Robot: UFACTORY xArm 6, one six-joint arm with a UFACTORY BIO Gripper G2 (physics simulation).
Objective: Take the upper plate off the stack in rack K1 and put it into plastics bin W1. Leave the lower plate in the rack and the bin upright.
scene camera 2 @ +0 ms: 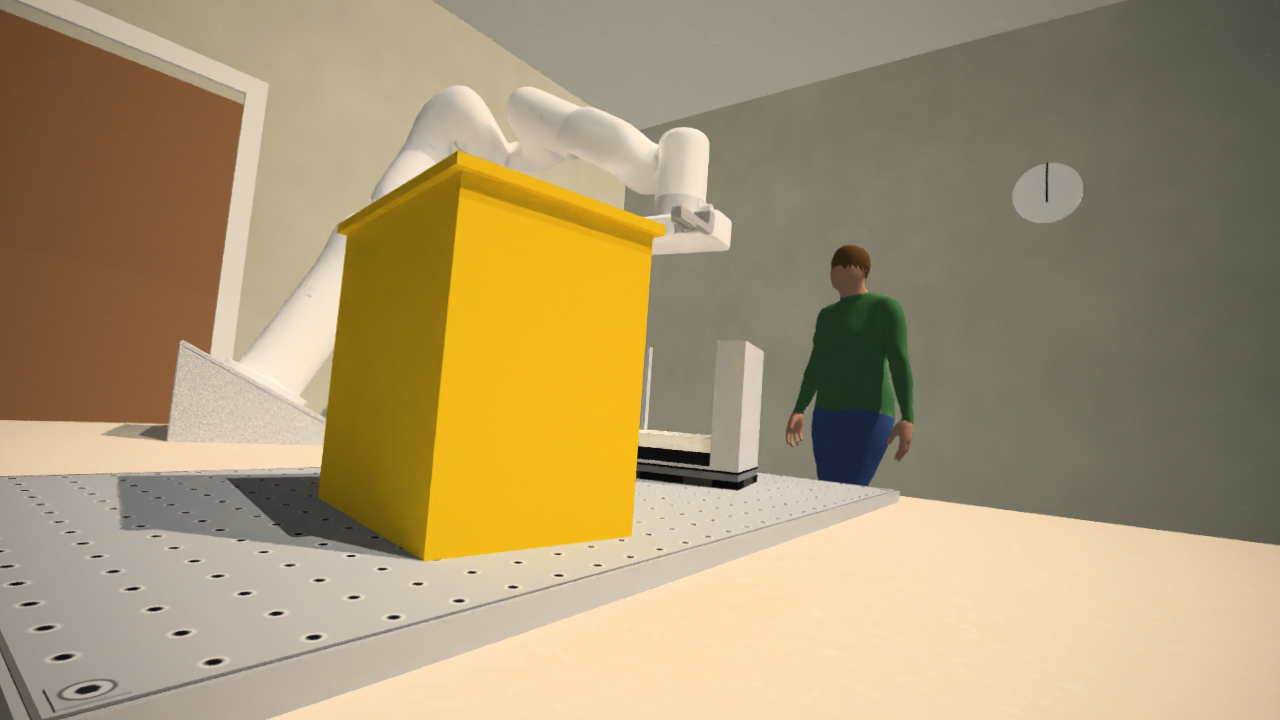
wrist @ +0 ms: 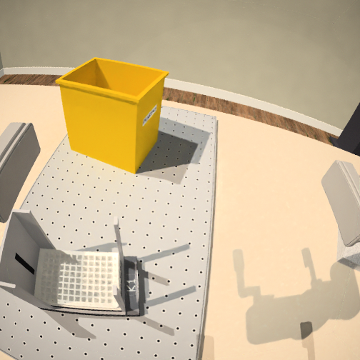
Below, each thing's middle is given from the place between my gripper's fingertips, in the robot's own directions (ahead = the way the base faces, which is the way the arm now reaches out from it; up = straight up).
I see my gripper 110 mm short of the white multi-well plate [scene camera 2: 647,438], 10 mm to the right of it and 260 mm above it. From my hand the other things lie so: yellow plastics bin W1 [scene camera 2: 485,395]: 150 mm ahead, 320 mm to the right, 210 mm below.
